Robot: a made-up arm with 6 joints. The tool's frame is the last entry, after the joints. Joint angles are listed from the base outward.
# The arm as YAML. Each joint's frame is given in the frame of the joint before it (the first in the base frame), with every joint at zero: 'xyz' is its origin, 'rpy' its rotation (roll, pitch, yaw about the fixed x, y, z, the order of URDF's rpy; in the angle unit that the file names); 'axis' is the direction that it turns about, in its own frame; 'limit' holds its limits. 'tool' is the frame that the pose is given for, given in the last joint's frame.
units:
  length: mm
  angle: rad
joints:
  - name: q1
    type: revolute
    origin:
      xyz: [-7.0, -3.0, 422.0]
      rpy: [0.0, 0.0, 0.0]
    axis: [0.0, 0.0, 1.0]
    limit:
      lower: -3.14
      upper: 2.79
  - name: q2
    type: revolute
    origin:
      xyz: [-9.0, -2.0, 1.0]
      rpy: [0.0, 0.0, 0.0]
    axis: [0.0, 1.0, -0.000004]
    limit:
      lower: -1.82
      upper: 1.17
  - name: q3
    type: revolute
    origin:
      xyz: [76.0, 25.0, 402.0]
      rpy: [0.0, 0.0, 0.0]
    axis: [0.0, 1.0, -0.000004]
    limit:
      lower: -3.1
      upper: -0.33
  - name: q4
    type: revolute
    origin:
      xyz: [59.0, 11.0, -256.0]
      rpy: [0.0, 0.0, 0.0]
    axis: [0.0, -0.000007, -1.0]
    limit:
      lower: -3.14
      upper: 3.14
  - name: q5
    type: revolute
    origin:
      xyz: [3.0, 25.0, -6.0]
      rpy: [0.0, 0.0, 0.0]
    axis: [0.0, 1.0, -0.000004]
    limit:
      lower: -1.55
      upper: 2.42
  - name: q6
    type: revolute
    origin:
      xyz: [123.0, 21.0, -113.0]
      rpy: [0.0, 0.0, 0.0]
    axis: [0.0, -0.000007, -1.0]
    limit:
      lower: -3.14
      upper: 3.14
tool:
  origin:
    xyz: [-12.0, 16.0, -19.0]
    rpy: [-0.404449, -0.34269, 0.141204]
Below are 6 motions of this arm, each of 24 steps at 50 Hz.
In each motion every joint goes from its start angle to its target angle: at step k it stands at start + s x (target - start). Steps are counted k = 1, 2, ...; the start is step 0. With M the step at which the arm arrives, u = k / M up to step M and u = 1 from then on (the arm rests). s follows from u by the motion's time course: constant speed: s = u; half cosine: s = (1 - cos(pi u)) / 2; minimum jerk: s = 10 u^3 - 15 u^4 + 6 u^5.
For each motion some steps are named. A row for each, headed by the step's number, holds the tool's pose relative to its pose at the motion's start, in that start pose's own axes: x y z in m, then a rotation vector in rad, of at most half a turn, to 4 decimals.
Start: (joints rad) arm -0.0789 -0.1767 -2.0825 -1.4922 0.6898 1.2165
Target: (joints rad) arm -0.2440 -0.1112 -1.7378 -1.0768 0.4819 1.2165
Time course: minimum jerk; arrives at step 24
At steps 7, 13, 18, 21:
7: -0.0249 0.0109 0.0105 0.0384 0.0652 0.0130
13: -0.0929 0.0315 0.0366 0.1143 0.2593 0.0393
18: -0.1417 0.0385 0.0522 0.1391 0.4120 0.0485
21: -0.1548 0.0393 0.0558 0.1409 0.4544 0.0494

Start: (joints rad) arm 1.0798 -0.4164 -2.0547 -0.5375 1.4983 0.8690
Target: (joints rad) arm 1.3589 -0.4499 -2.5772 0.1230 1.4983 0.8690
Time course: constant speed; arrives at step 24
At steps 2, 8, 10, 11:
2: 0.0101 -0.0061 0.0201 0.0754 0.0291 -0.0349
8: 0.0402 -0.0342 0.0789 0.3089 0.1146 -0.1309
10: 0.0501 -0.0469 0.0976 0.3888 0.1423 -0.1600
11: 0.0550 -0.0539 0.1067 0.4292 0.1560 -0.1741

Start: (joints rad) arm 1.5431 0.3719 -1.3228 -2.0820 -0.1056 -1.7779
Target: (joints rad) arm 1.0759 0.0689 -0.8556 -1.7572 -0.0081 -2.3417
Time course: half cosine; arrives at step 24
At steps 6, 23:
6: 0.0251 0.0142 0.0117 0.0282 -0.0426 -0.0403
23: 0.1700 0.0468 0.0733 0.1221 -0.3238 -0.2831

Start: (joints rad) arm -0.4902 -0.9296 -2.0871 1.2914 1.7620 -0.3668
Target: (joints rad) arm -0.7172 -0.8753 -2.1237 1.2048 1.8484 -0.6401
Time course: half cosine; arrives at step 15
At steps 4, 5, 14, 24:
4: -0.0062 -0.0045 -0.0171 -0.0250 0.0151 0.0519
5: -0.0094 -0.0071 -0.0257 -0.0372 0.0235 0.0782
14: -0.0393 -0.0391 -0.0938 -0.1290 0.1179 0.2986
24: -0.0397 -0.0397 -0.0947 -0.1301 0.1196 0.3017

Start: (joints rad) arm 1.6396 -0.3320 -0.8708 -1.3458 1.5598 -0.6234
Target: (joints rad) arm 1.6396 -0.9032 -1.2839 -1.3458 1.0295 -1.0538
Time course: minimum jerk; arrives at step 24
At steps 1, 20, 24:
1: -0.0001 -0.0001 0.0001 -0.0005 -0.0002 -0.0003
20: -0.2745 -0.0271 0.2233 -0.8214 -0.0629 -0.3011
24: -0.2854 -0.0210 0.2342 -0.8542 -0.0518 -0.3057

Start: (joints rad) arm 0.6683 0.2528 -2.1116 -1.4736 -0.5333 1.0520
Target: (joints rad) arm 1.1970 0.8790 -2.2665 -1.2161 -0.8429 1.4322
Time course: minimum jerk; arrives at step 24
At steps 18, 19, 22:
18: -0.0333 0.3235 0.1074 0.3714 0.3189 -0.9916
19: -0.0316 0.3369 0.1164 0.3887 0.3391 -1.0297
22: -0.0287 0.3571 0.1308 0.4153 0.3708 -1.0868

